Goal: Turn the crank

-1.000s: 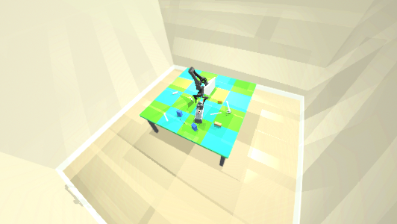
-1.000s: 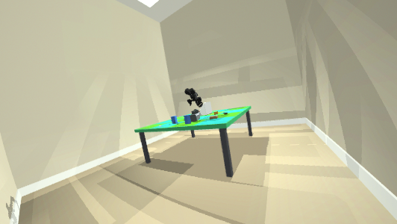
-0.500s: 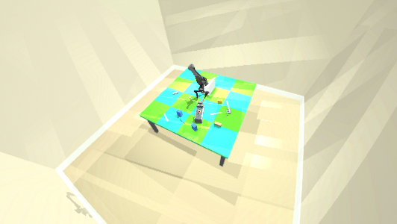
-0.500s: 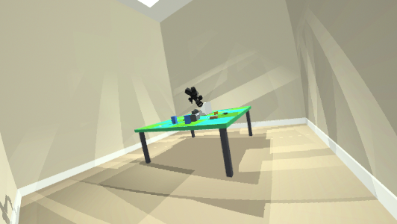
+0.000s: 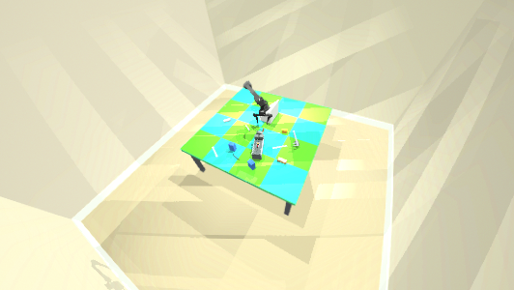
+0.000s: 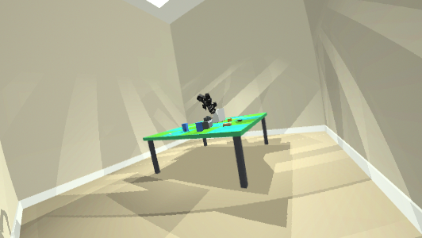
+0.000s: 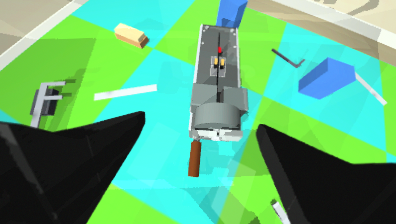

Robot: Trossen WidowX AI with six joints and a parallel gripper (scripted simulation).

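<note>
The crank handle lies 20 mm behind my gripper tip, 10 mm to the right of it and 110 mm below it. Round my gripper tip: red pointer: 190 mm ahead, 40 mm to the left, 110 mm below; orange piece: 170 mm behind, 180 mm to the left, 180 mm below; tan block: 190 mm ahead, 300 mm to the left, 180 mm below.
</note>
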